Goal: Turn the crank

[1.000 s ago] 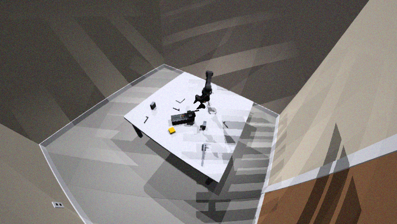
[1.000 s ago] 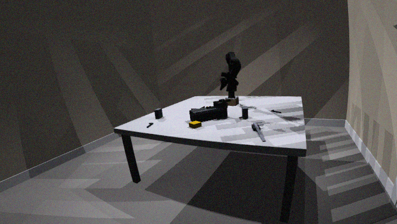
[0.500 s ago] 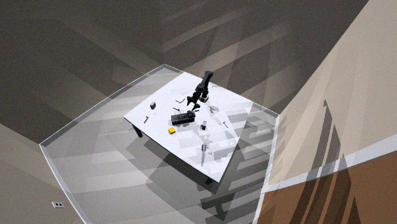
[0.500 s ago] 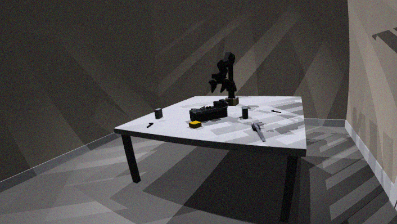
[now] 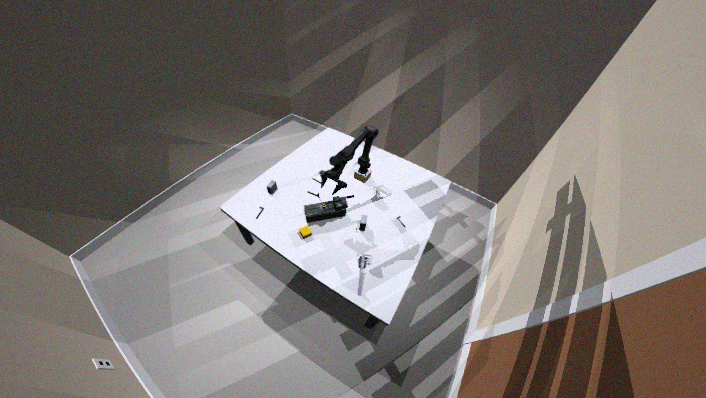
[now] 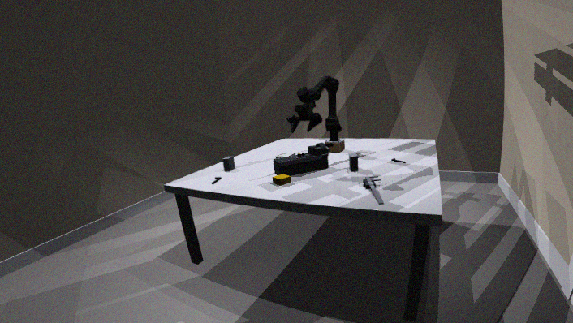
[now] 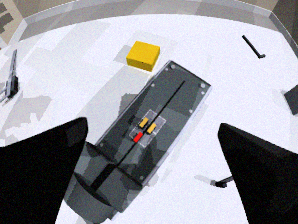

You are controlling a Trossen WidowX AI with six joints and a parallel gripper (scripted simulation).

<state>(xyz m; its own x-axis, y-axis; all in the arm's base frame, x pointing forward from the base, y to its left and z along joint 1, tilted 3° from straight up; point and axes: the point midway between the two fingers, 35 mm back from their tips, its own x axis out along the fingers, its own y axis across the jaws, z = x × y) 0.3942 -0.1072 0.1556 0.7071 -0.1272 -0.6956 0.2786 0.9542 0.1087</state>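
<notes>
Now: the dark crank handle 10 cm behind my gripper tip, 12 cm to the left of it and 9 cm below it. Also, from my gripper tip: yellow block: 21 cm ahead, 4 cm to the right, 18 cm below; red pointer: 2 cm ahead, 1 cm to the left, 11 cm below.
</notes>
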